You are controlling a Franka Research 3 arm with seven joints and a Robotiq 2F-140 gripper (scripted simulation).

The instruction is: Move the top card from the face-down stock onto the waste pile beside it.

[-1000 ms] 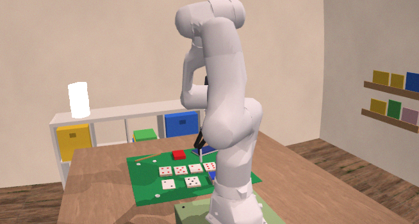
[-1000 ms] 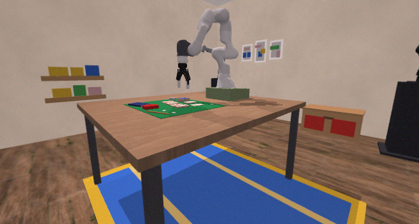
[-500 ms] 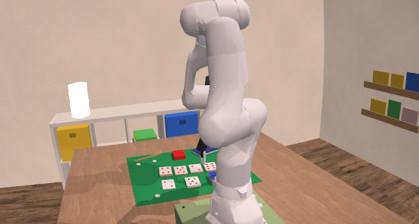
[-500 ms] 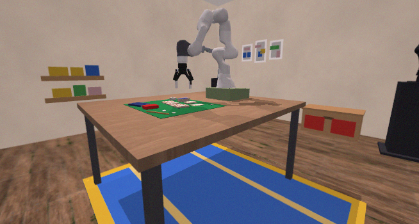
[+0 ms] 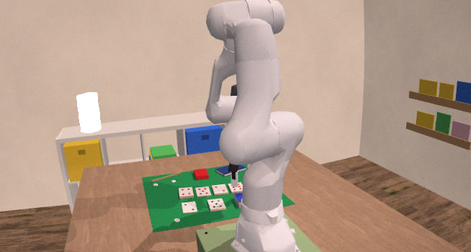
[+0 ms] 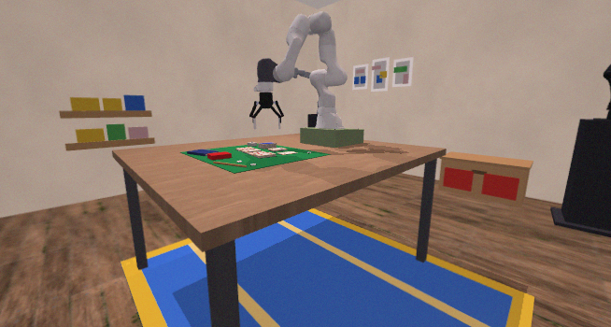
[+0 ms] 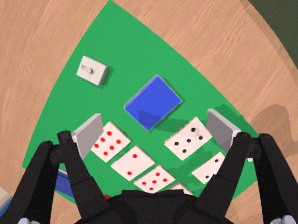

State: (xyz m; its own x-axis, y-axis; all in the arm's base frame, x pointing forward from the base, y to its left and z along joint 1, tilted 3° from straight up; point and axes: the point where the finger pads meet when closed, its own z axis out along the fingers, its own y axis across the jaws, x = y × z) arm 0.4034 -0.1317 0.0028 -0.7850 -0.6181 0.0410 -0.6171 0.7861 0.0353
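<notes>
My gripper is now 140 mm to the left of the grey block, 100 mm above it and 20 mm short of it. From my hand the other things lie so: red block 350 mm ahead, 110 mm below, 70 mm to the left; black-pip card 230 mm to the left, 120 mm below, 60 mm ahead; green mat 170 mm ahead, 130 mm below, 90 mm to the left.
</notes>
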